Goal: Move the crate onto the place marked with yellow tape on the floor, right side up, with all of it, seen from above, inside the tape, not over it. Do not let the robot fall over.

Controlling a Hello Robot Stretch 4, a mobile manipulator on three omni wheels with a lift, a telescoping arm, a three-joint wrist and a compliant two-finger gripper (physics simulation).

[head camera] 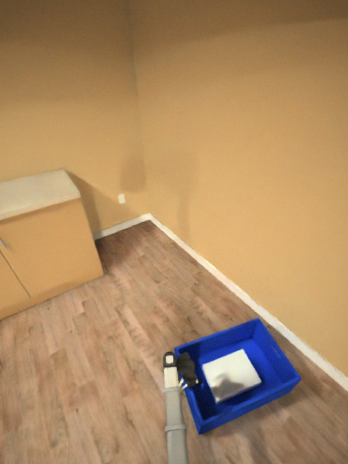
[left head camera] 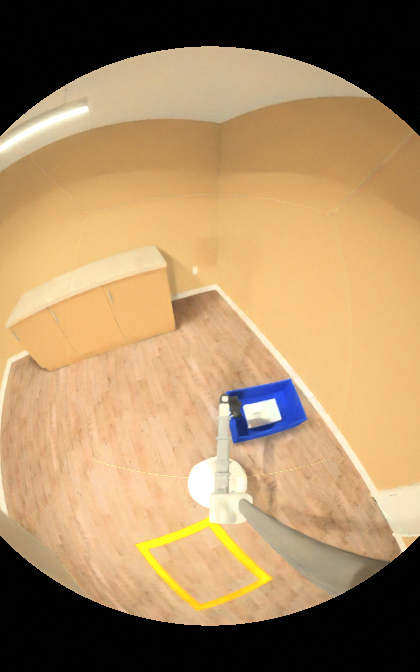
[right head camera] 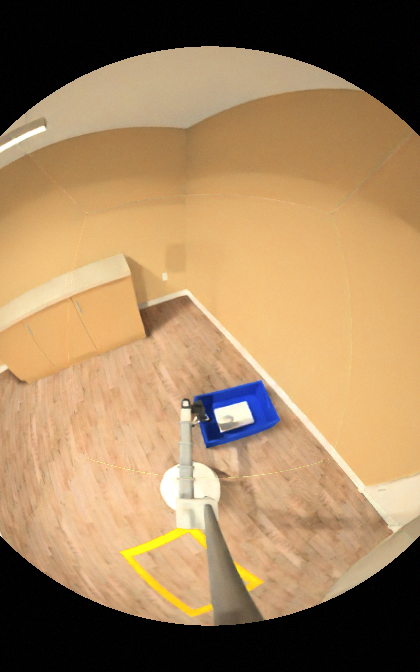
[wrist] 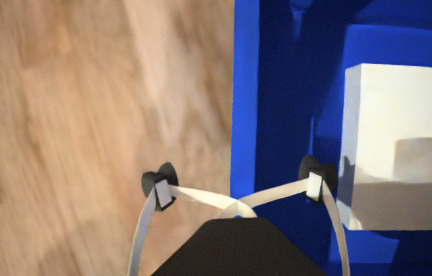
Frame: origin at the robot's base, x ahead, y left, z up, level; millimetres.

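Seen in the pictures: gripper, fingertip midpoint: (head camera: 187, 389).
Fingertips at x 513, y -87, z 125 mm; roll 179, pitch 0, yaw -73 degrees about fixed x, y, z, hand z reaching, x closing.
A point is followed by its place in that frame.
The blue crate (head camera: 282, 387) @[y -583, x 437, z 192 mm] (left head camera: 296, 420) (right head camera: 270, 422) (wrist: 245, 100) @[y -76, x 578, z 193 mm] stands upright on the floor close to the right wall, with a white box (head camera: 231, 376) @[y -367, x 574, z 44 mm] (left head camera: 262, 413) (right head camera: 234, 416) (wrist: 392, 120) @[y -261, x 606, z 44 mm] inside. My gripper (wrist: 237, 174) @[y -87, x 513, z 125 mm] is open at the crate's left wall. In the wrist view one fingertip is over the floor outside and the other over the inside, with the wall's rim between them and apart from both. How far down the fingertips reach is hard to tell. The yellow tape square (left head camera: 170, 577) (right head camera: 152, 580) lies on the floor behind the robot's base; the mast hides part of it in the right head view.
The robot's white round base (left head camera: 199, 482) (right head camera: 171, 487) stands between the crate and the tape. A low cabinet (head camera: 55, 255) @[y 806, x 1401, z 429 mm] (left head camera: 145, 305) (right head camera: 112, 315) stands at the back left. A long wall (head camera: 260, 200) @[y -637, x 1213, z 886 mm] (left head camera: 300, 300) with a white baseboard runs along the crate's right side.
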